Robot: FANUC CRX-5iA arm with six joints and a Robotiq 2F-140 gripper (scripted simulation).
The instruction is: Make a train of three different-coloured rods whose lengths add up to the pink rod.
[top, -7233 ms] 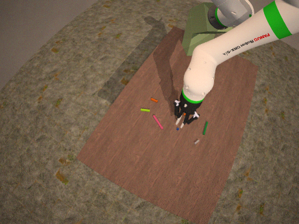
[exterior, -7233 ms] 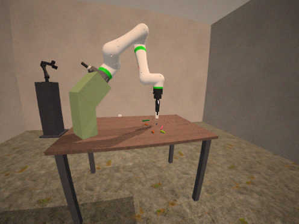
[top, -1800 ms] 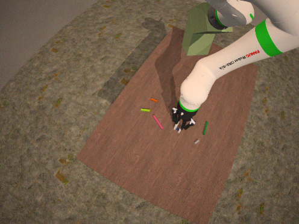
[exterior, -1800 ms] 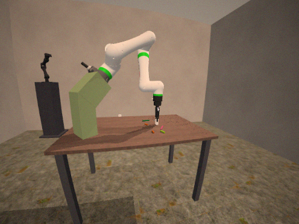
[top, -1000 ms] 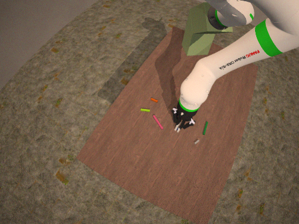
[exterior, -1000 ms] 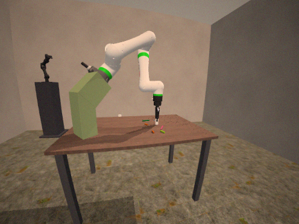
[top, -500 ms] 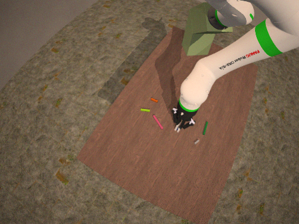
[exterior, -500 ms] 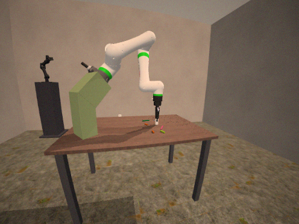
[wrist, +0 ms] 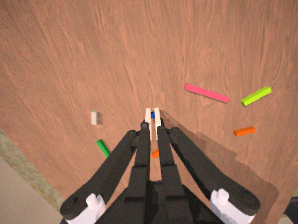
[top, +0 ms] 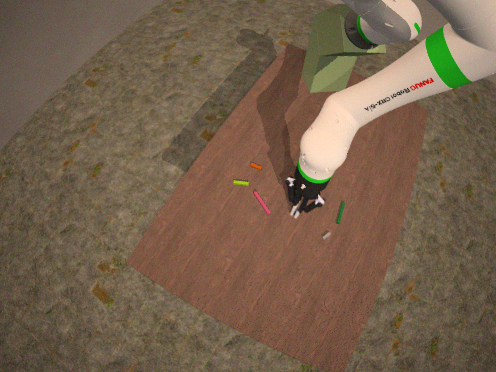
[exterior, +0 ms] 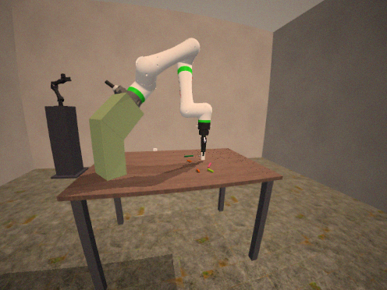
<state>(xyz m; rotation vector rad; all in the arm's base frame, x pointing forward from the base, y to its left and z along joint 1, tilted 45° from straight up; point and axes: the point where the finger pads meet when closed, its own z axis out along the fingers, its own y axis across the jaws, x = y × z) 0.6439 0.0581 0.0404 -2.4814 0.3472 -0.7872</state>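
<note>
My hand is 130 mm to the right of the grey rod, 40 mm above it and 10 mm short of it. Round my hand: blue rod 30 mm below; green rod 130 mm to the left, 90 mm behind, 40 mm below; pink rod 110 mm to the right, 40 mm below, 20 mm ahead.
</note>
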